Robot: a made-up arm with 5 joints. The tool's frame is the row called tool.
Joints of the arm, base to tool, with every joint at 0 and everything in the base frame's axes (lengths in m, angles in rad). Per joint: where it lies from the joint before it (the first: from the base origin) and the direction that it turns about. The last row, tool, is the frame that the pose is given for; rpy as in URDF.
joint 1: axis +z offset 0 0 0.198
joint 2: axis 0 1 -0.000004 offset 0 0 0
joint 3: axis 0 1 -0.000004 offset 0.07 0 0.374
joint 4: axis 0 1 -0.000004 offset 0.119 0 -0.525
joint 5: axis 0 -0.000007 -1 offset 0.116 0 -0.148
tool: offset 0 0 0 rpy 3.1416 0 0
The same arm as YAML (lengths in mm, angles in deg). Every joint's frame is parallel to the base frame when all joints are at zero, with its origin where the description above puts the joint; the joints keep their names.
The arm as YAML. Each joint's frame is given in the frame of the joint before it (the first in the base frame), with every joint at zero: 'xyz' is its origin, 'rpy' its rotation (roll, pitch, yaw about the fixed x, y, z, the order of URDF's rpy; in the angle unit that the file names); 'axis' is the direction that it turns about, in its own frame. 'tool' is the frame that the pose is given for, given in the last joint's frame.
units:
  length: mm
  angle: deg
joints:
  - name: joint 1
    type: revolute
    origin:
      xyz: [0.0, 0.0, 198.0]
      rpy: [0.0, 0.0, 0.0]
    axis: "+z"
  - name: joint 2
    type: revolute
    origin:
      xyz: [0.0, 0.0, 0.0]
      rpy: [0.0, 0.0, 0.0]
    axis: "+y"
  - name: joint 3
    type: revolute
    origin:
      xyz: [70.0, 0.0, 374.0]
      rpy: [0.0, 0.0, 0.0]
    axis: "+y"
  - name: joint 4
    type: revolute
    origin:
      xyz: [119.0, 0.0, -525.0]
      rpy: [0.0, 0.0, 0.0]
    axis: "+y"
  - name: joint 5
    type: revolute
    origin:
      xyz: [116.0, 0.0, -148.0]
      rpy: [0.0, 0.0, 0.0]
    axis: "-z"
tool:
  origin:
    xyz: [0.0, 0.0, 0.0]
    rpy: [-180.0, 0.0, 0.0]

